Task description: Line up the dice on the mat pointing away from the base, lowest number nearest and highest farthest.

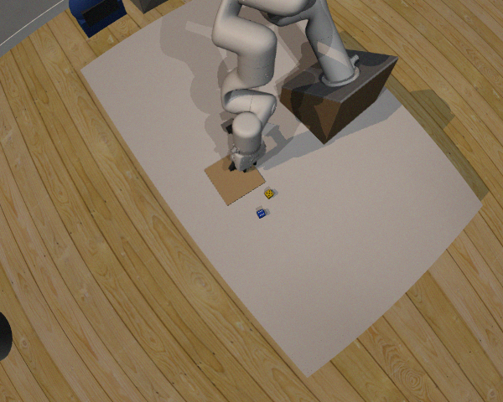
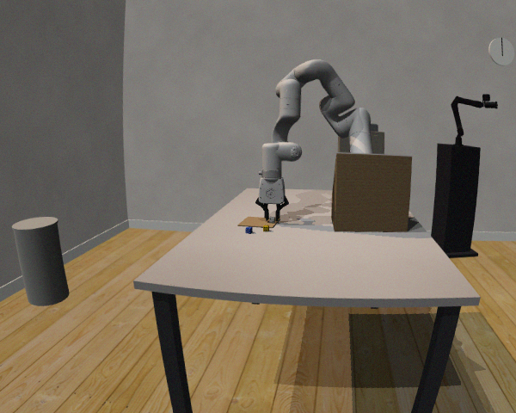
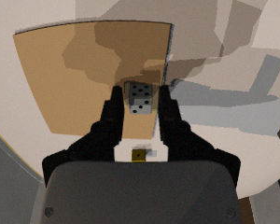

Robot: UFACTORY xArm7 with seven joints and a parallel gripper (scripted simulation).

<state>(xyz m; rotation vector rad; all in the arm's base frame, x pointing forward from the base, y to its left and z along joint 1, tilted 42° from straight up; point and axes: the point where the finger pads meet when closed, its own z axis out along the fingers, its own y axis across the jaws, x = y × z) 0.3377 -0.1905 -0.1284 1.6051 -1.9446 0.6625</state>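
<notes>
The white die is 20 mm below my hand. From my hand the other things lie so: yellow die 110 mm to the left, 20 mm below, 20 mm ahead; then blue die 140 mm to the left, 80 mm ahead, 20 mm below; then brown mat 50 mm ahead, 30 mm below, 10 mm to the right.
</notes>
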